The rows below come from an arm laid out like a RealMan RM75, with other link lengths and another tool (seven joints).
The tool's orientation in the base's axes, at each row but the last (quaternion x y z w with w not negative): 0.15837 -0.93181 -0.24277 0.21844; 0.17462 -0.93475 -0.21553 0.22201; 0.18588 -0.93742 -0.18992 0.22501; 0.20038 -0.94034 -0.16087 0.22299; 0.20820 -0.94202 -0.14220 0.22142; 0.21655 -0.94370 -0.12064 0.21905; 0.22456 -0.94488 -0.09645 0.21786; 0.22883 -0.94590 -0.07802 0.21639; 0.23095 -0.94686 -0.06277 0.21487; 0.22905 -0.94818 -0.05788 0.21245; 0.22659 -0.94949 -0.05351 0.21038
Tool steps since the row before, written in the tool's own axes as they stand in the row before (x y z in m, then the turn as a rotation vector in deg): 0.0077 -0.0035 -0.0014 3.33 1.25 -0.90; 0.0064 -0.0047 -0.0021 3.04 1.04 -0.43; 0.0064 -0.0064 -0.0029 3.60 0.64 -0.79; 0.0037 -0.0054 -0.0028 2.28 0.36 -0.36; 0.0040 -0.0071 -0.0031 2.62 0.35 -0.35; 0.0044 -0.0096 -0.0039 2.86 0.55 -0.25; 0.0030 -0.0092 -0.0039 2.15 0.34 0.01; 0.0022 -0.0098 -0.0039 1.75 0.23 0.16; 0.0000 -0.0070 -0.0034 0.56 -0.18 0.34; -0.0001 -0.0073 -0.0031 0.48 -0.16 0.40; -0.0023 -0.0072 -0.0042 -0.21 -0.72 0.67
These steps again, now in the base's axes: -0.0052 -0.0065 0.0018 -2.65 -0.64 2.46; -0.0033 -0.0074 0.0016 -2.58 -0.54 1.88; -0.0022 -0.0091 0.0018 -2.77 -1.23 2.20; 0.0000 -0.0069 0.0016 -1.81 -0.79 1.26; 0.0006 -0.0086 0.0015 -2.08 -0.95 1.37; 0.0017 -0.0110 0.0019 -2.40 -0.87 1.43; 0.0029 -0.0098 0.0020 -1.86 -0.70 0.88; 0.0039 -0.0099 0.0019 -1.57 -0.61 0.57; 0.0044 -0.0063 0.0015 -0.52 -0.41 -0.13; 0.0044 -0.0065 0.0013 -0.49 -0.36 -0.21; 0.0066 -0.0054 0.0015 0.18 -0.54 -0.83
